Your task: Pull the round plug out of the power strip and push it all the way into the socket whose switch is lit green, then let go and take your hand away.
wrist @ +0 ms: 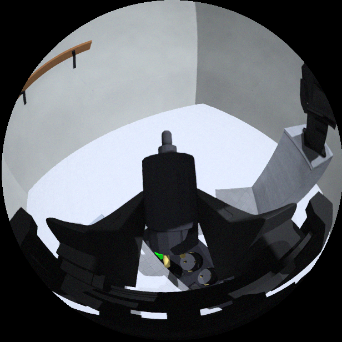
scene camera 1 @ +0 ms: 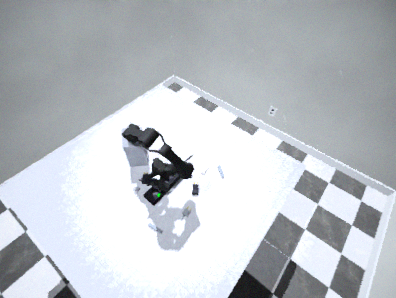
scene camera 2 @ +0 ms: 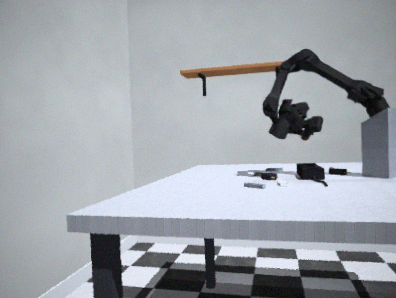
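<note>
The round plug is a black cylinder with a grey cord stub at one end and brass pins at the other. My gripper is shut on it and holds it in the air above the power strip, apart from it. In the wrist view, two round sockets show below the plug. The green-lit switch shows at the plug's pin end, partly covered; the socket beside it is hidden. In scene camera 1 the arm covers part of the strip.
Black plugs lie near the strip. Pale blue bars, a small white piece and a grey piece lie around. The arm's grey pedestal stands beyond. An orange shelf is on the wall.
</note>
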